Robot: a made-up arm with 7 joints.
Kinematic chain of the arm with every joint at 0, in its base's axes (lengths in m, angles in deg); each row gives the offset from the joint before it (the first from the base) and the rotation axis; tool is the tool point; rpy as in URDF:
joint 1: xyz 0 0 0.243 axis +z
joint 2: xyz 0 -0.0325 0.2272 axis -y
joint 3: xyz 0 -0.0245 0.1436 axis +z
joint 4: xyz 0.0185 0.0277 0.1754 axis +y
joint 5: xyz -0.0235 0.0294 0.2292 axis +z
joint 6: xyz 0 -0.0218 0.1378 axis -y
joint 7: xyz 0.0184 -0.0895 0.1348 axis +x
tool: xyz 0 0 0 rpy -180 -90 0
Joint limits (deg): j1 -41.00..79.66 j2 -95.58..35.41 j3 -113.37..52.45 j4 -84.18..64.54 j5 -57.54..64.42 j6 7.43..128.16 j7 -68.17..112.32
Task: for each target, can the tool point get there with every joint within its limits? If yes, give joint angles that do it. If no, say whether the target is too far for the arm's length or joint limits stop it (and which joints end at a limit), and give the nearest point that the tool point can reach.
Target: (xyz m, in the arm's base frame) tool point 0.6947 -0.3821 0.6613
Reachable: yes | joints -26.31 -81.62 -22.28 5.31 -27.77 40.39 37.92
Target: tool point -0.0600 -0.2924 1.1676
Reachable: yes | joints -22.06 -27.88 30.70 -44.99 13.70 26.46 49.20
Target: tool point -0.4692 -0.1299 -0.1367
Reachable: no: joint limits stop it (at a limit: joint 2, joint 4) | nearest point -0.4675 -0.1294 0.3608 | short by 0.497 m
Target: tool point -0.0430 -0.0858 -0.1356
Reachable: no: joint limits stop it (at a limit: joint 1, joint 2, joint 4, joint 5, joint 6) | nearest point 0.2554 -0.3376 -0.0778 | short by 0.395 m
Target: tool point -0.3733 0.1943 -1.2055
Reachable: no: too far | nearest point -0.0023 0.4232 -0.0603 | short by 1.225 m
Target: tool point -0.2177 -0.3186 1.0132
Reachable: yes | joints 17.85 20.90 27.36 -27.81 50.81 105.96 7.12
